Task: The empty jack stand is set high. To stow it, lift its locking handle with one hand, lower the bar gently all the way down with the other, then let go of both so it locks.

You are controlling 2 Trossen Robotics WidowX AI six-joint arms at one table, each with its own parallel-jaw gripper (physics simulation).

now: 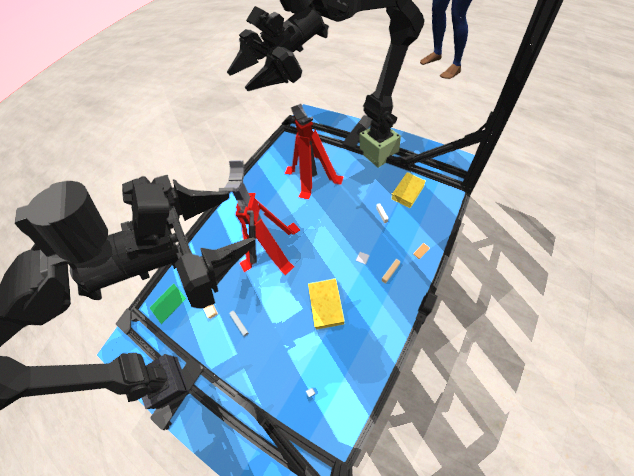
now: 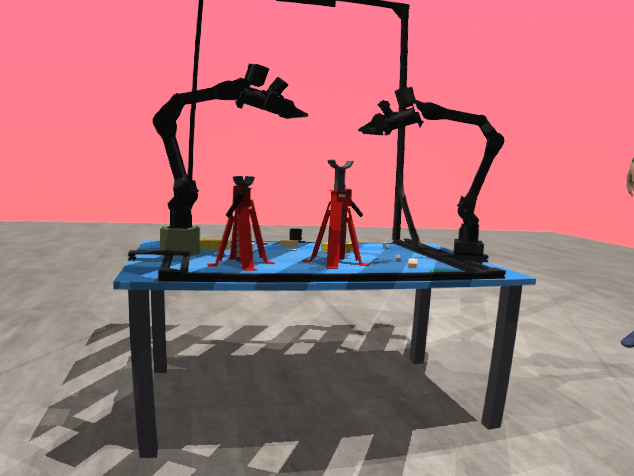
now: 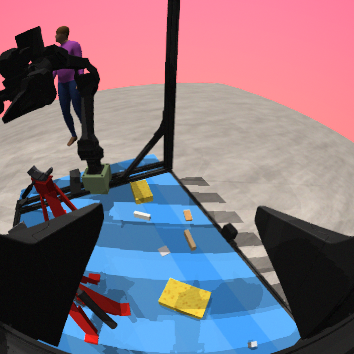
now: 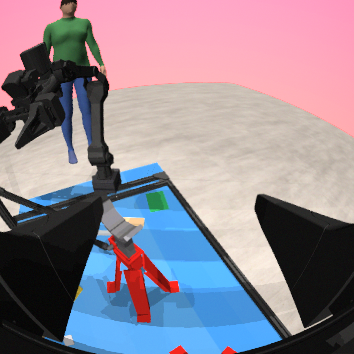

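Note:
The high-set jack stand (image 1: 271,245) (image 2: 335,220) (image 3: 112,304) (image 4: 137,295) is red and stands upright; its grey bar (image 2: 340,179) rises well above the red frame, with an empty forked top. Its dark locking handle (image 2: 355,209) (image 3: 97,309) slants downward from the frame. A second red jack stand (image 1: 305,163) (image 2: 243,220) (image 3: 50,197) stands beside it with its top low and empty. My left gripper (image 1: 240,217) (image 2: 360,130) (image 3: 181,213) is open, above and beside the high stand, not touching it. My right gripper (image 1: 238,81) (image 2: 306,115) (image 4: 180,203) is open in the air above the stands.
Two yellow sponges (image 1: 326,303) (image 1: 408,190), a green pad (image 1: 167,303) (image 4: 158,201) and several small blocks lie on the blue table (image 1: 353,368). A black frame runs around the table, with a tall post (image 1: 512,97) (image 3: 171,75). The right arm stands on a green base (image 1: 379,147) (image 2: 179,240).

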